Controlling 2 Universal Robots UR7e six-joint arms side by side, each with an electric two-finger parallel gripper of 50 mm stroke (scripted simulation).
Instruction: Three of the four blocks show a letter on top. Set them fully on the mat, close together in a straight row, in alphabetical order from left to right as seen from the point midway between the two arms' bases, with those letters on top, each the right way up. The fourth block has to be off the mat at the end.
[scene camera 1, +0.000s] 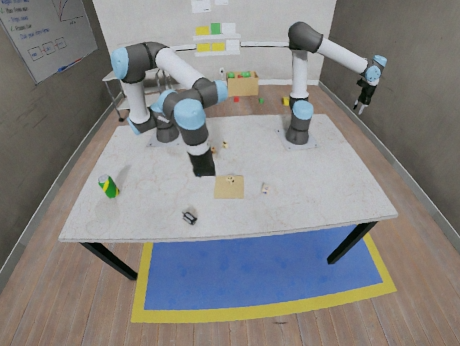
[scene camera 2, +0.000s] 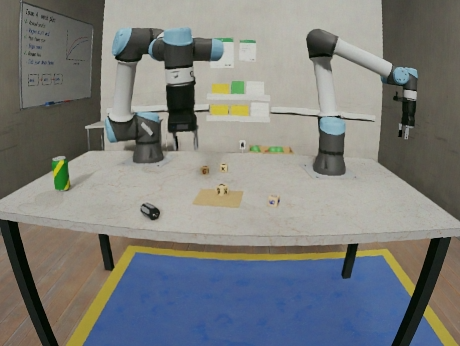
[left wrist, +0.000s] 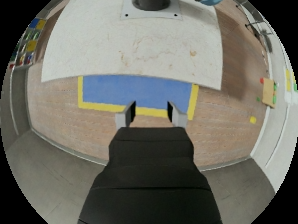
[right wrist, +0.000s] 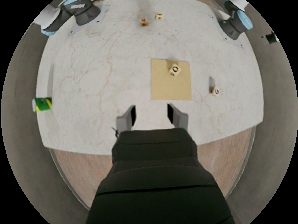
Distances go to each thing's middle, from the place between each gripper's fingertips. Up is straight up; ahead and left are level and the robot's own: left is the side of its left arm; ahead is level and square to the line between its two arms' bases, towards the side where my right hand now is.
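Tan mat (right wrist: 164, 86), counted from my right hand (scene camera 2: 186, 148): 100 mm behind, 80 mm to the left, 190 mm below. By its middle, the tan mat is nearer to my right hand than to my left hand.
My left hand is 800 mm to the left of the tan mat, 510 mm short of it and 180 mm above it.
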